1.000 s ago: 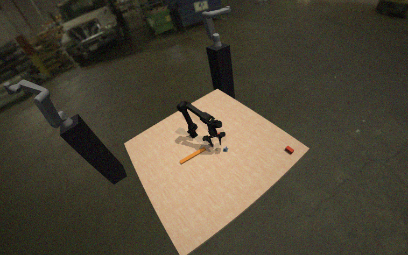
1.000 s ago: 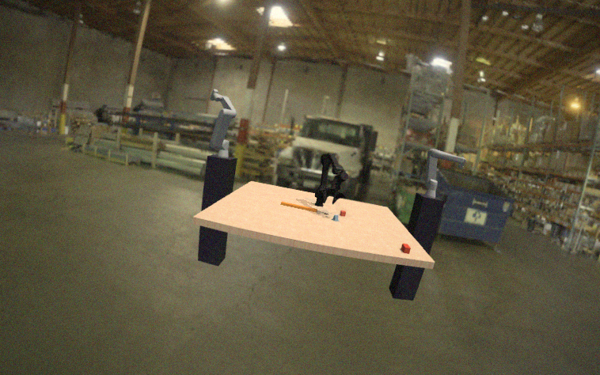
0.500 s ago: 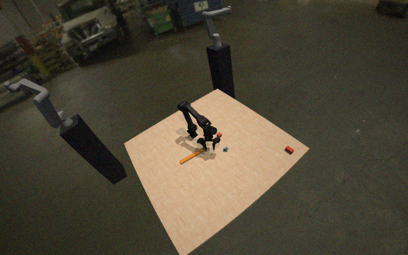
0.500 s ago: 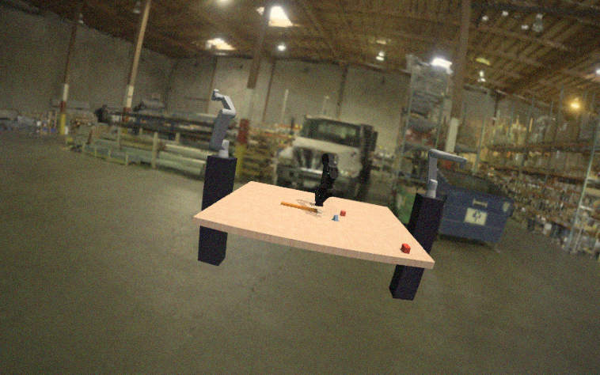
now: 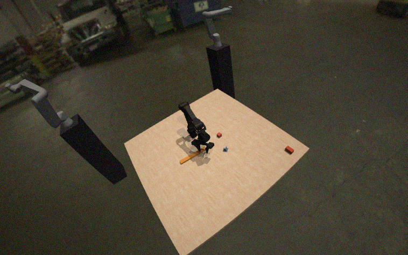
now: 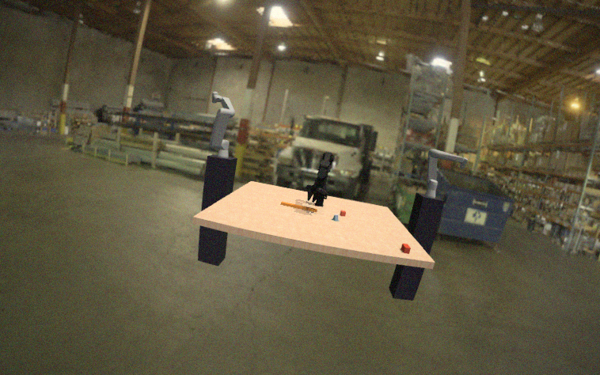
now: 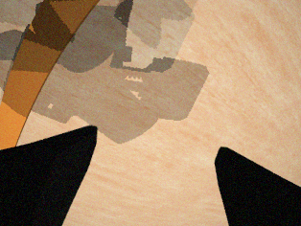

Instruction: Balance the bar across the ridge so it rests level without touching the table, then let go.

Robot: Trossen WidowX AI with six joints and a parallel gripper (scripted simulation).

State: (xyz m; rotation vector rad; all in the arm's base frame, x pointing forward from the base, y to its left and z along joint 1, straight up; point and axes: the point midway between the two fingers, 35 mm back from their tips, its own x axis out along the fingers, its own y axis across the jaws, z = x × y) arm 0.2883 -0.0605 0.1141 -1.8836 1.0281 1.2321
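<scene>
Now: gripper tip 9 cm past the orange bar, 7 cm to the left of it and 7 cm above it. From my gripper tip the other things lie so: red block: 57 cm to the left, 44 cm ahead, 7 cm below; then red cube: 24 cm to the left, 11 cm behind, 7 cm below.
</scene>
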